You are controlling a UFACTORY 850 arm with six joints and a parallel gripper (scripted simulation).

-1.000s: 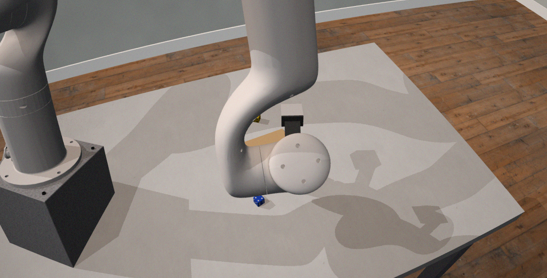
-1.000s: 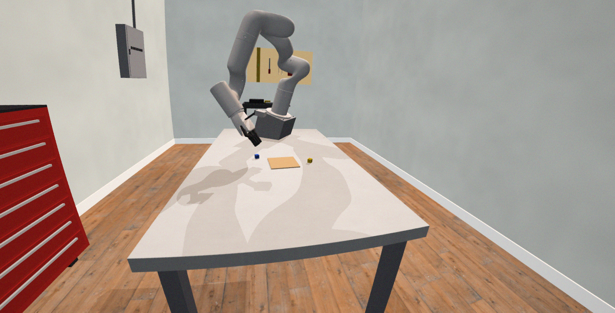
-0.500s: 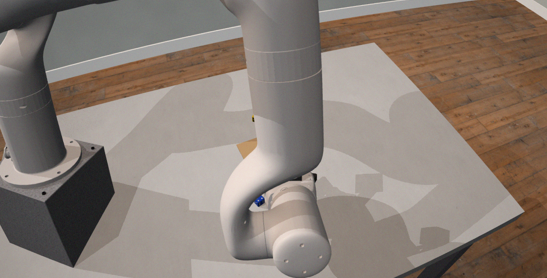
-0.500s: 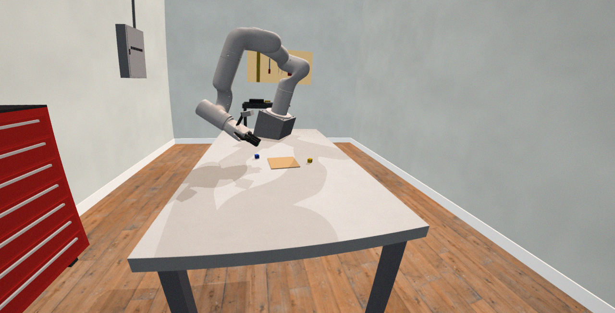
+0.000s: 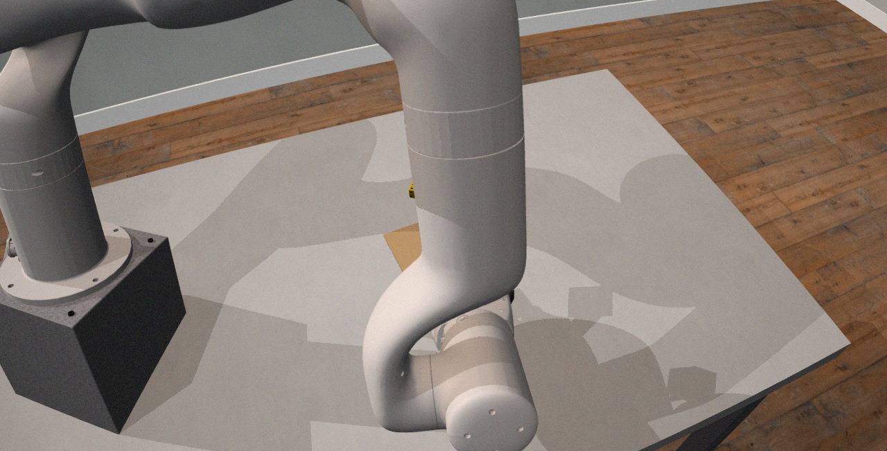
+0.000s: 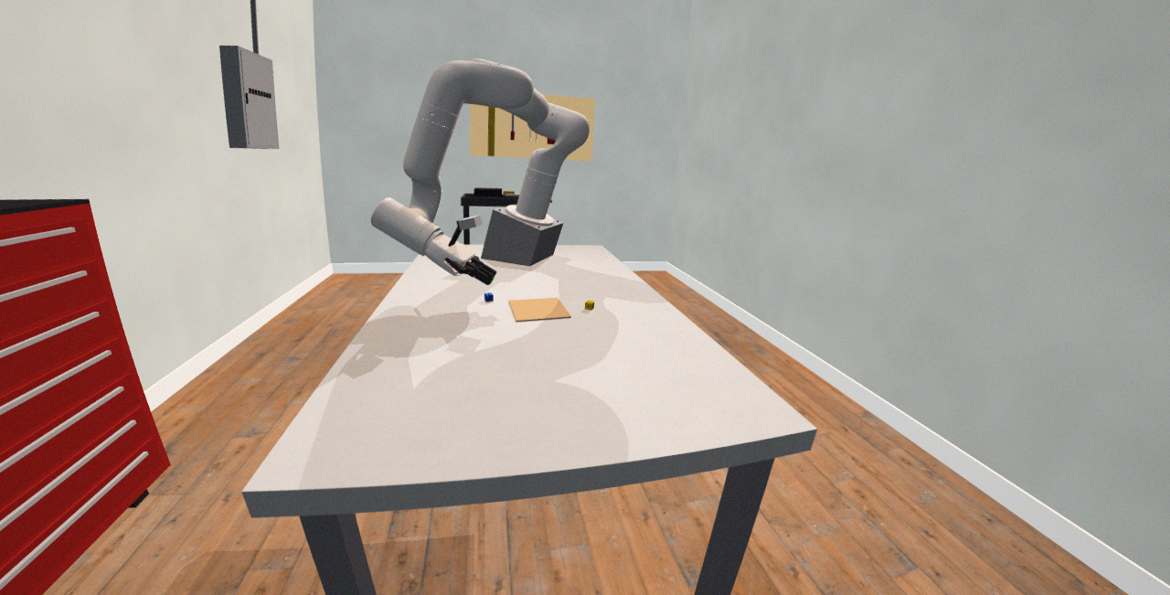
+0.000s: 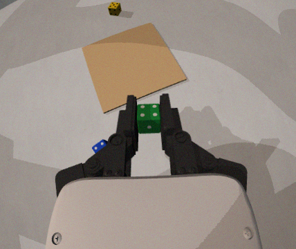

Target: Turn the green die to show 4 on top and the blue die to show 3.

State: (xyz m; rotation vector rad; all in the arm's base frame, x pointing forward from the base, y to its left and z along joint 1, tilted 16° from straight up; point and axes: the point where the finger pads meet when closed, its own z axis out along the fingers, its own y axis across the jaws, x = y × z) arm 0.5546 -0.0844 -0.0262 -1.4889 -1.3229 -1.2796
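The blue die lies 90 mm below my hand and 70 mm behind it. Round my hand: tan mat 140 mm to the left, 90 mm below, 10 mm behind; yellow die 270 mm to the left, 90 mm below, 20 mm behind; green die 10 mm to the left, 10 mm below.
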